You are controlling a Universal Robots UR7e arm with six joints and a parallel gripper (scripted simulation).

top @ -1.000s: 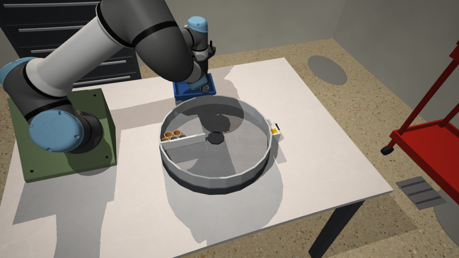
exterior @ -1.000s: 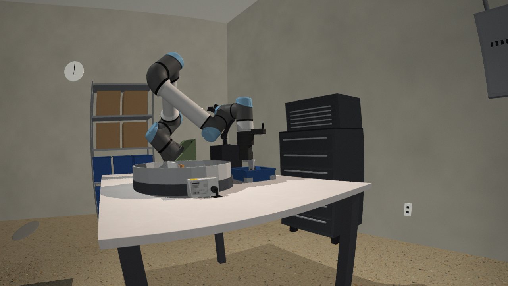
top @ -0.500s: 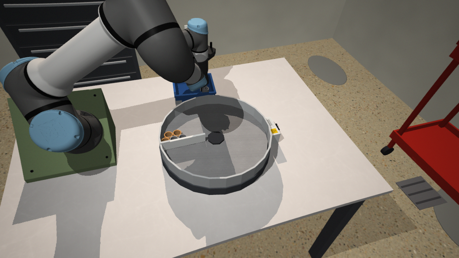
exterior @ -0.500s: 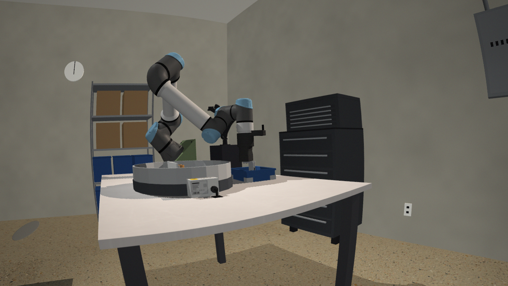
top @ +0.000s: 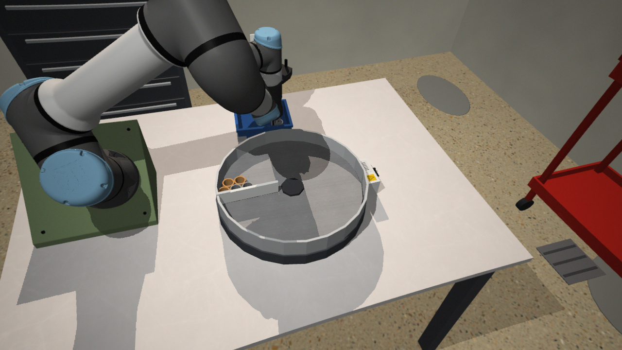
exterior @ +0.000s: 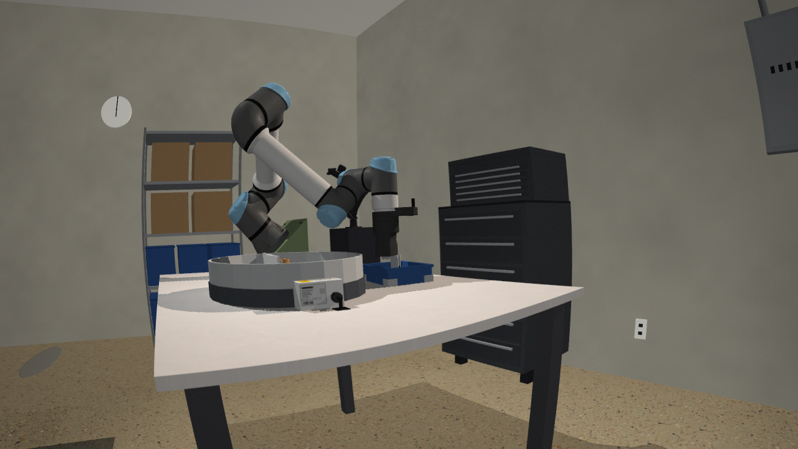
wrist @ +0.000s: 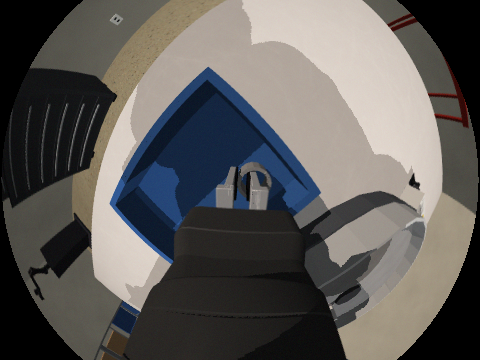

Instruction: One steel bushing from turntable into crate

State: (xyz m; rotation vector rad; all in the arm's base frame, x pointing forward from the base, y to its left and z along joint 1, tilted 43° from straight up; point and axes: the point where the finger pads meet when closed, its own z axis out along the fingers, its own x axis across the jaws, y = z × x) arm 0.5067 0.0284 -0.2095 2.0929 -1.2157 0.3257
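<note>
The blue crate lies 40 mm behind my hand, 30 mm to the left of it and 10 mm below it. The rest, counted from my hand: round grey turntable (320 mm to the right, 70 mm behind, 20 mm above).
</note>
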